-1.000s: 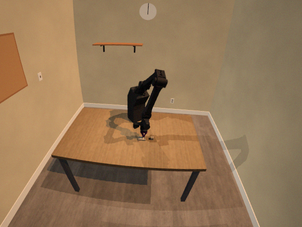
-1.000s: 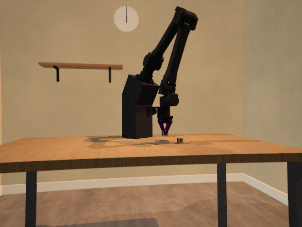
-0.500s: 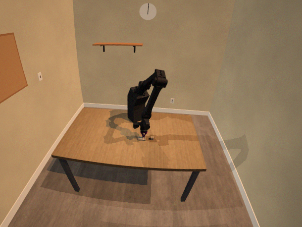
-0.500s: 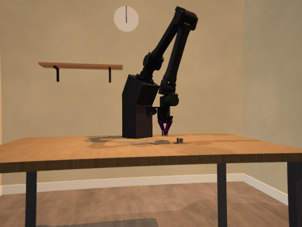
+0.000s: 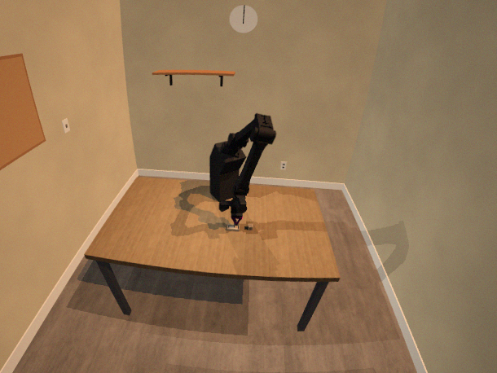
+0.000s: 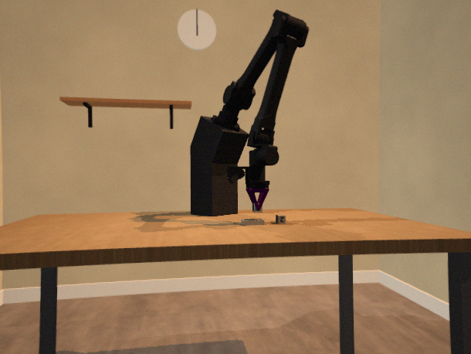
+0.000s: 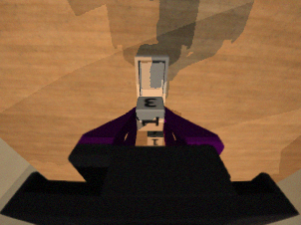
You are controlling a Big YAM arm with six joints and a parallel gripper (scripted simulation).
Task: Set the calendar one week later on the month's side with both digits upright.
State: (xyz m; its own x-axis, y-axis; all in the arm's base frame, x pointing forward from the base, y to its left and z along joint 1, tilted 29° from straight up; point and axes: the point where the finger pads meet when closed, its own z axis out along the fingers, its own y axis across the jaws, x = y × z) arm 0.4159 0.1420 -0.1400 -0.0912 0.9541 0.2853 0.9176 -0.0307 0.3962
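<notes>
Right now the tray is 5 cm below my hand and 2 cm to the right of it.
</notes>
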